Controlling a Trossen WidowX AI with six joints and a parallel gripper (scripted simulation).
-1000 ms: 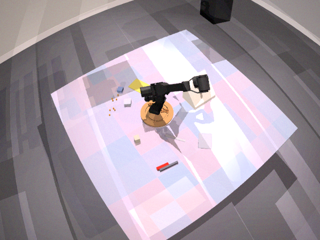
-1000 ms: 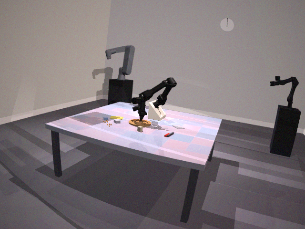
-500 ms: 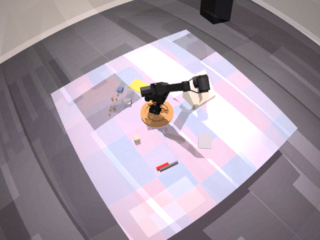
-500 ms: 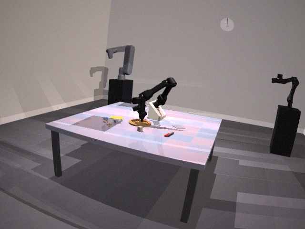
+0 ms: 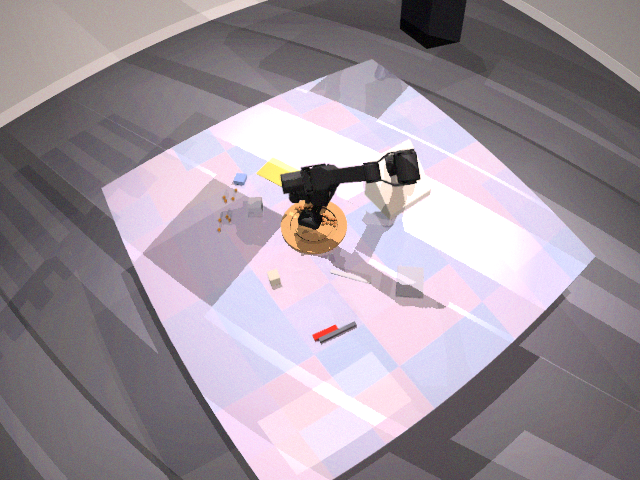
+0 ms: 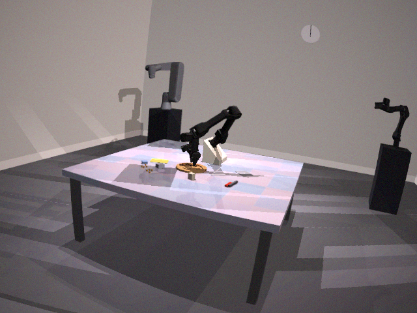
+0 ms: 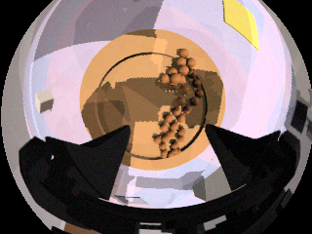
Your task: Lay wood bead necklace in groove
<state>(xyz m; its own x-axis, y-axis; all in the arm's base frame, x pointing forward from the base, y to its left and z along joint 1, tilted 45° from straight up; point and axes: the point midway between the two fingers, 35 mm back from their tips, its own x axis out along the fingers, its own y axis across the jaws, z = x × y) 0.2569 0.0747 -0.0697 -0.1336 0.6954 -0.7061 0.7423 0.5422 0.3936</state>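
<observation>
My gripper tip is now 20 mm short of the round bead board, 10 mm to the right of it and 10 mm above it. The rest, counted from my gripper tip: cream cube: 210 mm ahead, 120 mm to the left; then white block: 150 mm ahead, 150 mm to the right, 10 mm below; then thin rod: 10 mm ahead, 210 mm to the left, 20 mm below.
</observation>
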